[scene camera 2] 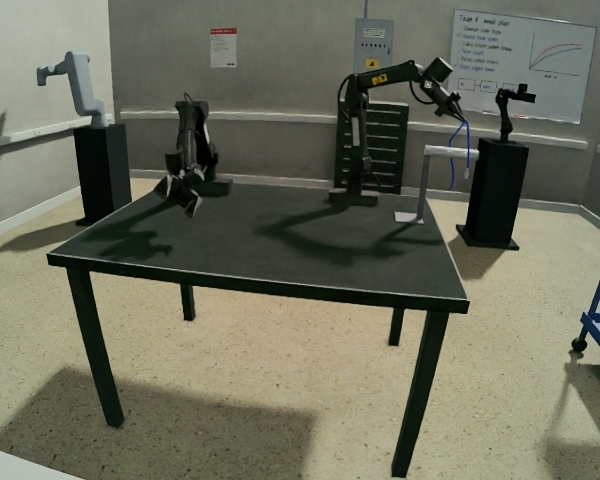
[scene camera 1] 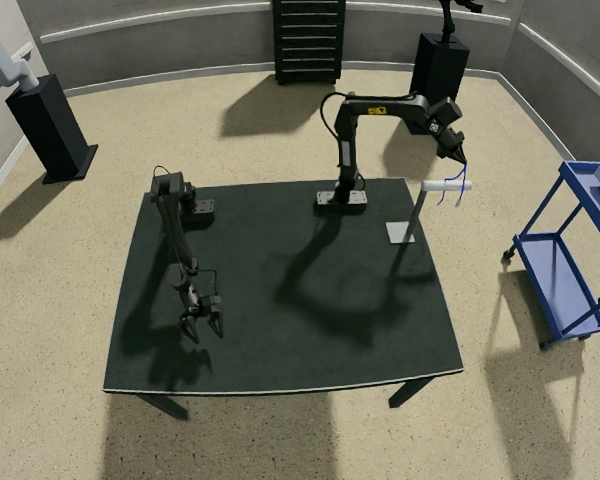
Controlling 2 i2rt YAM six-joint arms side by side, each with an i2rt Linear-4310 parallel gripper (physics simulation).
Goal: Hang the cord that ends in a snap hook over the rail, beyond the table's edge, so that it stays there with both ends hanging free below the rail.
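Frame: origin at the left arm's base, x right, y back, z down, level; millimetres.
Seen in the pictures: left gripper, between the fingertips: (scene camera 2: 465,122) (scene camera 1: 466,163); right gripper, between the fingertips: (scene camera 2: 178,208) (scene camera 1: 210,340); left arm's base, origin of its link: (scene camera 2: 353,194) (scene camera 1: 341,199); right arm's base, origin of its link: (scene camera 2: 208,181) (scene camera 1: 190,209).
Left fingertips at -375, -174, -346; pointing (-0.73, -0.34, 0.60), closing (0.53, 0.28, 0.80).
Note:
Pixels of each thing's top centre, then the offset from my left fingertips to it, as dx, dy, dz. "spot": a spot on its surface instead. Level surfaces: height alone.
- blue cord, a spot on its surface: (scene camera 1: 465,173) (scene camera 2: 468,137) spot: -20, +7, +53
- rail, a spot on its surface: (scene camera 1: 431,185) (scene camera 2: 433,147) spot: +105, -4, +100
- strand with the pale snap hook, centre of its top: (scene camera 2: 467,167) (scene camera 1: 460,199) -24, -18, +157
- rail's post, centre of its top: (scene camera 1: 424,189) (scene camera 2: 427,155) +120, +7, +132
- flat base plate, a spot on its surface: (scene camera 2: 406,217) (scene camera 1: 398,233) spot: +168, +3, +368
- dark table, height of its surface: dz +374
The blue cord (scene camera 1: 465,173) (scene camera 2: 468,132) hangs from my left gripper (scene camera 1: 465,162) (scene camera 2: 464,120), which is shut on it above the free end of the rail (scene camera 1: 431,185) (scene camera 2: 437,151). Two strands reach down below rail height. The strand with the pale snap hook (scene camera 1: 457,203) (scene camera 2: 466,173) crosses in front of the rail in the scene camera 2 view; the bare strand seems to pass behind it there. Contact with the rail is too small to tell. My right gripper (scene camera 1: 208,339) (scene camera 2: 189,209) is open and empty above the left part of the table.
The rail's post (scene camera 1: 417,212) (scene camera 2: 423,187) rises from a flat base plate (scene camera 1: 398,231) (scene camera 2: 406,217) near the right edge of the dark table (scene camera 1: 280,360) (scene camera 2: 300,270). A blue cart (scene camera 1: 533,282) stands on the floor to the right. A black pedestal (scene camera 1: 439,70) (scene camera 2: 495,195) stands behind.

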